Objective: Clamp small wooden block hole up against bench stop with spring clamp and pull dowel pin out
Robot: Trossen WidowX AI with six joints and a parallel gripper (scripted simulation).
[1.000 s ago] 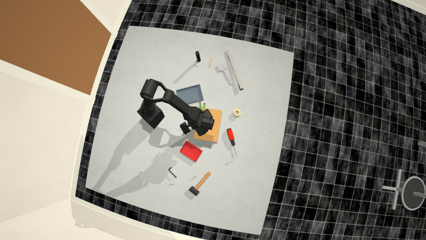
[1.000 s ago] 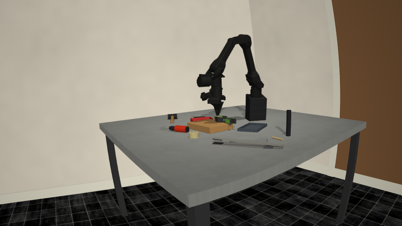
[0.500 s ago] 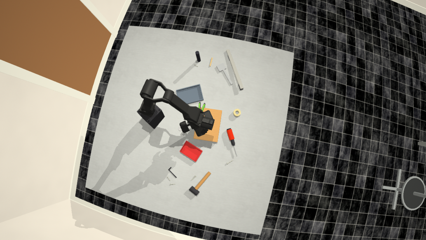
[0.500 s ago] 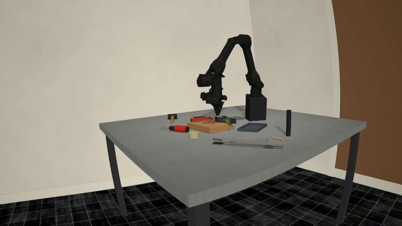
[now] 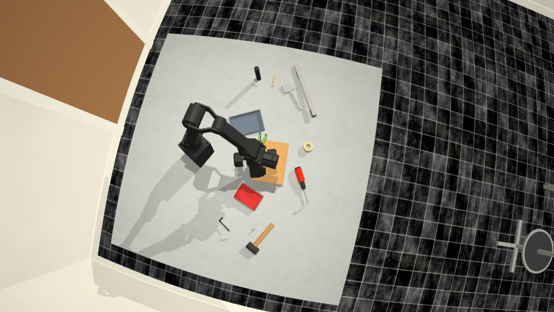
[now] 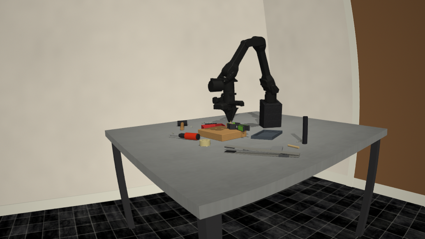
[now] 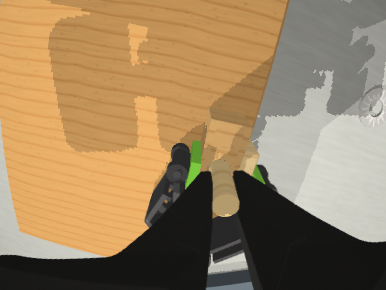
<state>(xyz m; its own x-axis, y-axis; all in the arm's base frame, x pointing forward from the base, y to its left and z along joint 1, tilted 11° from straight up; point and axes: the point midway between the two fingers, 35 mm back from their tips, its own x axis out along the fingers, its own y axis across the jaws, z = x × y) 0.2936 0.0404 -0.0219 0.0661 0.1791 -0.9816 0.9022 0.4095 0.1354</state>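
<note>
The dowel pin lies 40 mm below my hand. Round my hand: small wooden block: 60 mm below; wooden board: 80 mm below, 60 mm ahead, 20 mm to the left; wooden stop: 60 mm below, 10 mm behind.
</note>
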